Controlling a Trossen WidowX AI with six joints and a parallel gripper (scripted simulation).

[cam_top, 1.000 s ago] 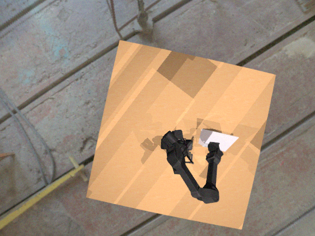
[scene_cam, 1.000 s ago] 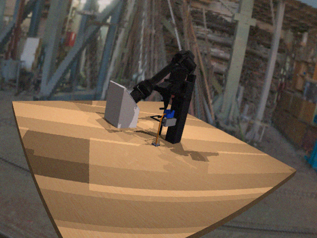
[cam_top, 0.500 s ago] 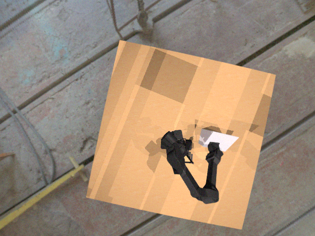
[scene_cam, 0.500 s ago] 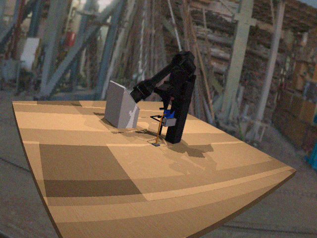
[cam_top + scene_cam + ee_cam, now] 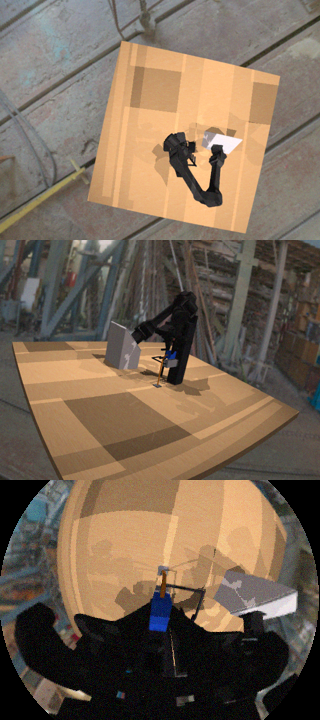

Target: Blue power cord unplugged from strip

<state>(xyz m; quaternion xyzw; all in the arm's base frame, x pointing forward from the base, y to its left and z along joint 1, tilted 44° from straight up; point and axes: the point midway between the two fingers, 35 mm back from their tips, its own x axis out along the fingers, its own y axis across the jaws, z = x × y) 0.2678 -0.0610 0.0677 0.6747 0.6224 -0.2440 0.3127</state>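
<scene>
Now: the blue plug 30 mm to the left of my gripper tip and 10 mm behind it.
</scene>
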